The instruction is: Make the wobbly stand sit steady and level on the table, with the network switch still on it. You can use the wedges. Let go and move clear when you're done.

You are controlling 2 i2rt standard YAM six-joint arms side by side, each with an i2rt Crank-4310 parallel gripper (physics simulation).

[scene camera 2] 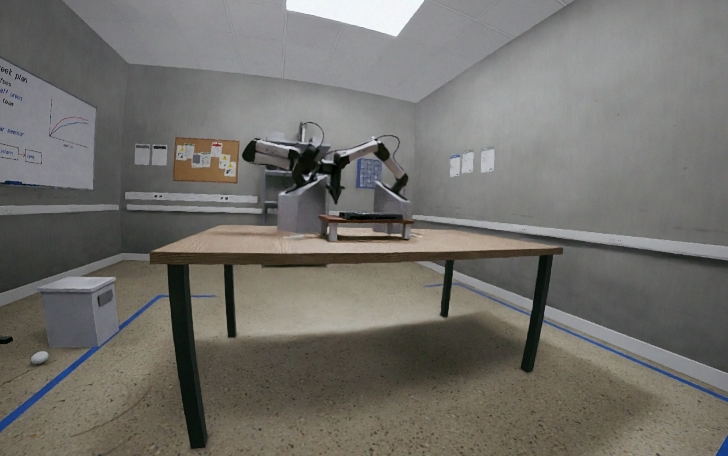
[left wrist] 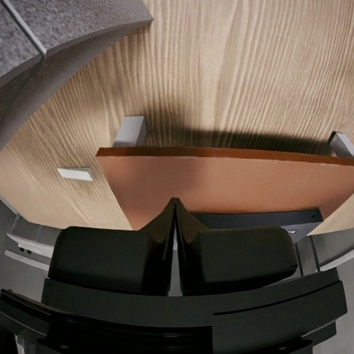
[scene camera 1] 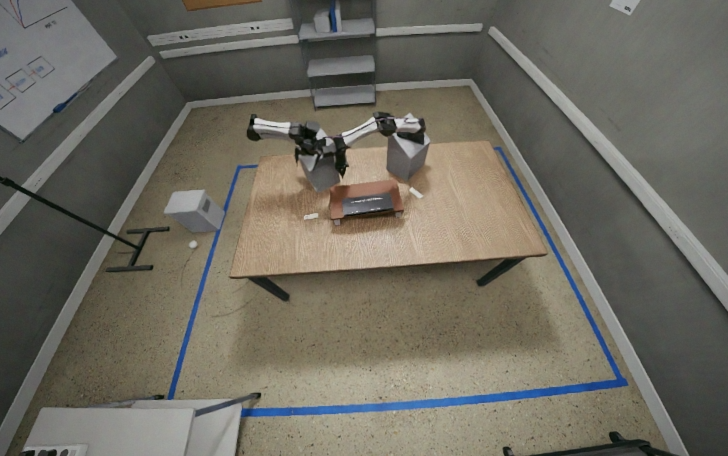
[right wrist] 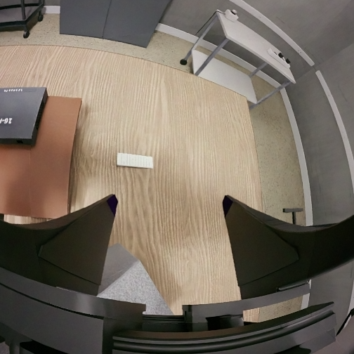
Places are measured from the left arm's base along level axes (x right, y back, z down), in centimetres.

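Where they show: left gripper, between the fingertips: (scene camera 2: 335,204) (scene camera 1: 342,178); right gripper, between the fingertips: (scene camera 2: 299,177) (scene camera 1: 305,169); left arm's base, origin of its link: (scene camera 2: 393,192) (scene camera 1: 410,135); right arm's base, origin of its link: (scene camera 2: 302,185).
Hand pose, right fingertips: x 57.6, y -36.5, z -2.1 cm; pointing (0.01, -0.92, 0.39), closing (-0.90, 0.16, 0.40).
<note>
Things, the pixels of their top centre, and the offset from my right fingertips. Level surfaces: height alone.
- dark network switch, centre of its top: (scene camera 2: 371,212) (scene camera 1: 367,202) dx -35.1, dy -8.3, dz +15.4 cm
- white ribbed wedge, centre of its top: (scene camera 1: 310,215) dx +0.5, dy -12.8, dz +27.1 cm
- wooden table, height of its surface: dz +28.4 cm
The brown stand (scene camera 1: 365,189) (scene camera 2: 328,219) (left wrist: 160,180) (right wrist: 55,165) stands on grey legs, with the dark network switch (scene camera 1: 368,204) (scene camera 2: 370,215) (left wrist: 260,219) (right wrist: 17,117) on its top. Whether all feet bear is too small to tell. One white ribbed wedge (scene camera 1: 311,216) (left wrist: 76,173) (right wrist: 134,160) lies left of the stand in scene camera 1; another wedge (scene camera 1: 415,192) lies right of it. Both are apart from the stand. My left gripper (scene camera 1: 343,172) (scene camera 2: 336,201) (left wrist: 174,200) is shut and empty above the stand's arm-side edge. My right gripper (right wrist: 169,197) is open and empty, high near its base.
The grey arm pedestals (scene camera 1: 321,174) (scene camera 1: 406,155) stand at the back of the wooden table (scene camera 1: 456,214), behind the stand. The two arms are close together above the table's back. A white cart (right wrist: 225,75) stands beyond the table's edge in the right wrist view.
</note>
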